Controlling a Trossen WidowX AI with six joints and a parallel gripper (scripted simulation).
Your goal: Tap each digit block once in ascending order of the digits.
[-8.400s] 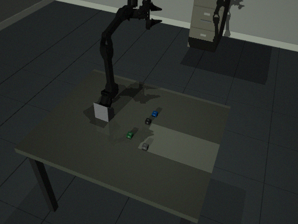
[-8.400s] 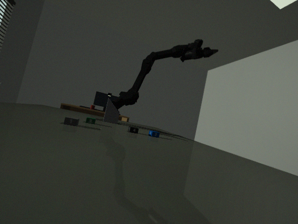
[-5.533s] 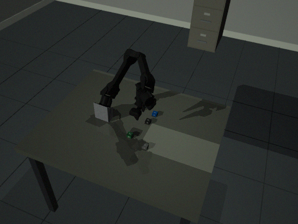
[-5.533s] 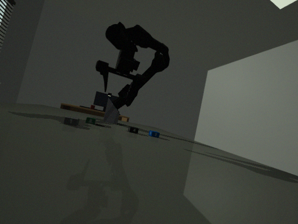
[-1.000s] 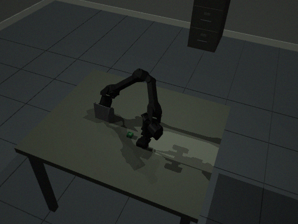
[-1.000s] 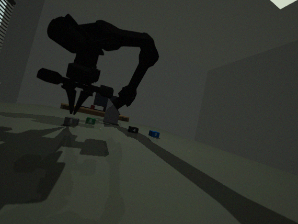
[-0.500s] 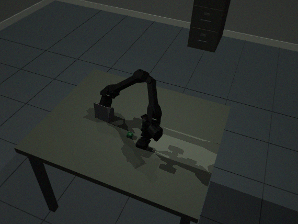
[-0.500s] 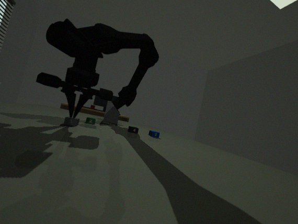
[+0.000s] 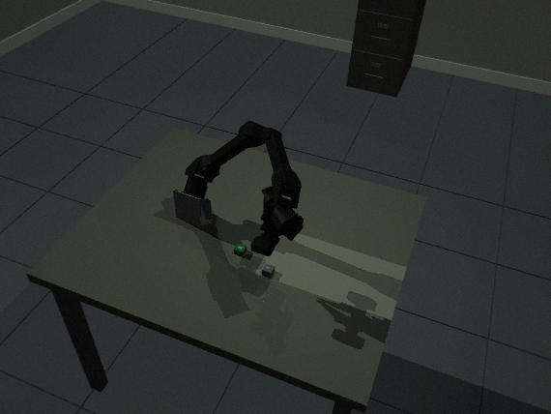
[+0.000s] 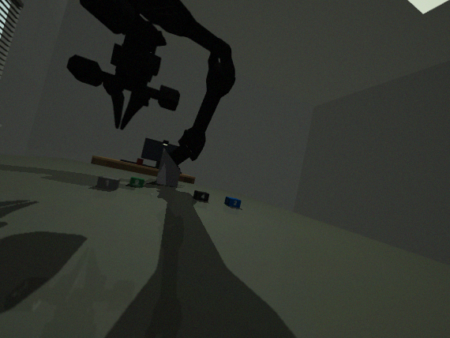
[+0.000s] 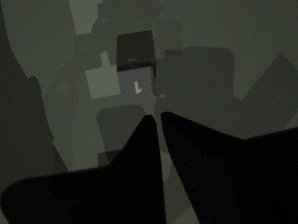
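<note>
Right now the blue block marked 2 is 29 cm to the left of my gripper tip, 10 cm below it and 6 cm behind it. Round my gripper tip: green block: 13 cm behind, 10 cm below, 5 cm to the left; then black block marked 4: 21 cm to the left, 10 cm below, 7 cm behind; then grey block marked 1: 10 cm below, 1 cm behind.
</note>
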